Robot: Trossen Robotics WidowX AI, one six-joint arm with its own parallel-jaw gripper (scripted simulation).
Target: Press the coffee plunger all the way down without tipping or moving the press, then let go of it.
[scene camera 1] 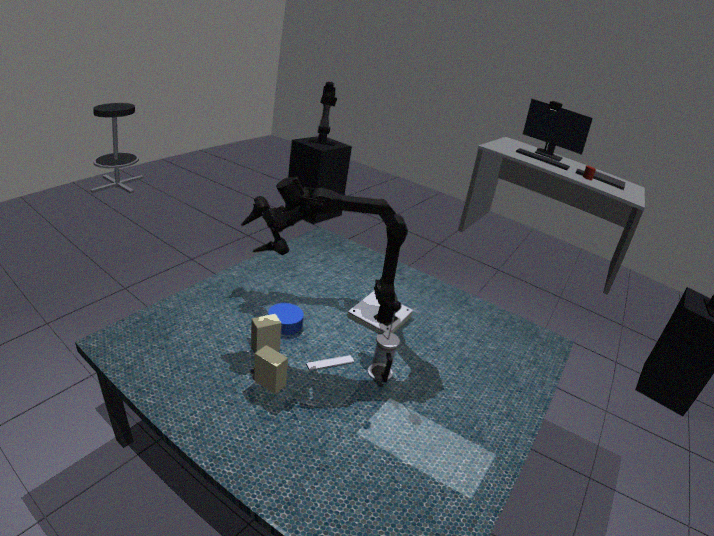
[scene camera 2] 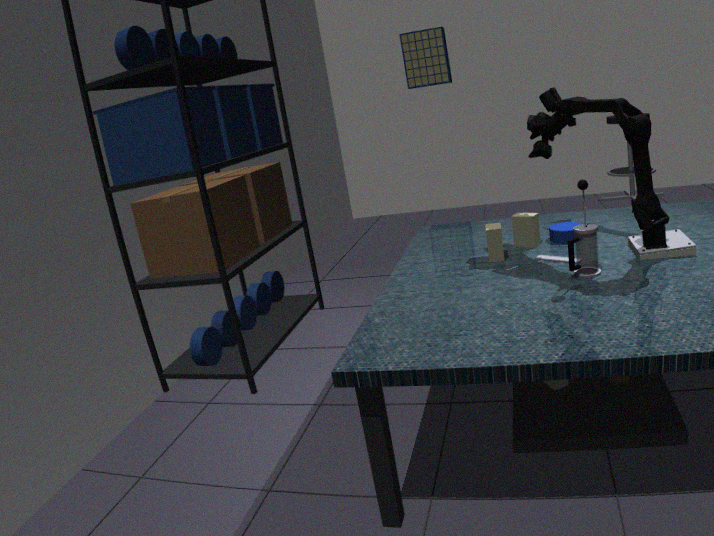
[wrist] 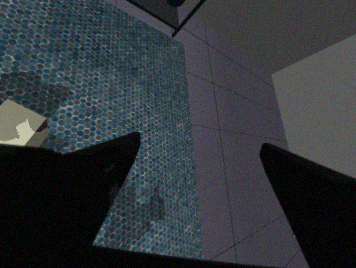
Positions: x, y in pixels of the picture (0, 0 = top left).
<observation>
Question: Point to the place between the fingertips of my gripper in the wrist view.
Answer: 199, 143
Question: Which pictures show the coffee press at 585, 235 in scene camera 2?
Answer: Scene camera 1 and scene camera 2 only.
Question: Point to a blue disc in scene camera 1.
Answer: At 291, 317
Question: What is my gripper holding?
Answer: Nothing.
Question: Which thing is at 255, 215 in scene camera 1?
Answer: My gripper.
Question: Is my gripper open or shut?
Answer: Open.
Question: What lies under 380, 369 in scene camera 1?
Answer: A coffee press.
</observation>
